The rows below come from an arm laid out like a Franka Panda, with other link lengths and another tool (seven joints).
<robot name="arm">
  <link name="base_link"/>
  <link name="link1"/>
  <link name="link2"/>
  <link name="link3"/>
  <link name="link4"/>
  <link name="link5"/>
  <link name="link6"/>
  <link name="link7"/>
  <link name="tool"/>
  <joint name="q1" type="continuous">
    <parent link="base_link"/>
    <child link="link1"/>
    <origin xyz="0 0 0.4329"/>
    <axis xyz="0 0 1"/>
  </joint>
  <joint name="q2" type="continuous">
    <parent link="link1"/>
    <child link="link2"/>
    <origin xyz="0 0 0" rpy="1.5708 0 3.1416"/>
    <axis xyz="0 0 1"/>
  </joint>
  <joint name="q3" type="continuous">
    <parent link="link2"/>
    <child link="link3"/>
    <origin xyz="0 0.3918 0" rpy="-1.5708 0 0"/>
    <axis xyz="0 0 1"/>
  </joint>
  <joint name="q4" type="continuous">
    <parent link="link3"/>
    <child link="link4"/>
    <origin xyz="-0.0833 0 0" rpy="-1.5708 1.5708 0"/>
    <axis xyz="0 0 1"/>
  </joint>
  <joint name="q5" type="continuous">
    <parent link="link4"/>
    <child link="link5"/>
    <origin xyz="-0.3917 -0.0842 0" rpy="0 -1.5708 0"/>
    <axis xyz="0 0 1"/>
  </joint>
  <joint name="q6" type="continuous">
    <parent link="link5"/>
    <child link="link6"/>
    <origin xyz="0 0 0" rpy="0 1.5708 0"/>
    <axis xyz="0 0 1"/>
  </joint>
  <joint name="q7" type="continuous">
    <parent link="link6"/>
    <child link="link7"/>
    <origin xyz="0 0.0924 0" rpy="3.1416 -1.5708 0"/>
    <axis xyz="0 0 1"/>
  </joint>
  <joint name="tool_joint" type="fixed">
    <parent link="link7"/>
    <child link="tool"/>
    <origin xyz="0.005 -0.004 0.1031" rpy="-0.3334 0 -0.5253"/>
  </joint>
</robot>
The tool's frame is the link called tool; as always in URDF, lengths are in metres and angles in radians. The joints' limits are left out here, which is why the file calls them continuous.
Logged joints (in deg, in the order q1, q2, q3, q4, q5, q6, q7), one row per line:
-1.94 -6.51 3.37 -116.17 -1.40 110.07 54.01
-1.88 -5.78 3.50 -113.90 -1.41 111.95 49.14
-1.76 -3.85 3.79 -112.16 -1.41 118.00 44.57
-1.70 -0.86 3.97 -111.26 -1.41 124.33 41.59
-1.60 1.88 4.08 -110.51 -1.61 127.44 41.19
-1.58 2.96 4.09 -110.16 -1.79 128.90 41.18
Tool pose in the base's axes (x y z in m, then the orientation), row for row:
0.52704 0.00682 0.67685 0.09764 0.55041 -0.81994 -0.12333
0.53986 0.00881 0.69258 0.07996 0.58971 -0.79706 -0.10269
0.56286 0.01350 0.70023 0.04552 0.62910 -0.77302 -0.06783
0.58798 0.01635 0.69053 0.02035 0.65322 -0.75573 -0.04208
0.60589 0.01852 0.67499 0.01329 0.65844 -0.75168 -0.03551
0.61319 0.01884 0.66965 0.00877 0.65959 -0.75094 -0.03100
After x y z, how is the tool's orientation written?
As a quaternion, w x y z.
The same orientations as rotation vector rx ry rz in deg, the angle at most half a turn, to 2 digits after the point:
93.35 -139.07 -20.92
101.06 -136.60 -17.60
110.07 -135.25 -11.87
116.08 -134.30 -7.48
117.53 -134.17 -6.34
118.07 -134.42 -5.55

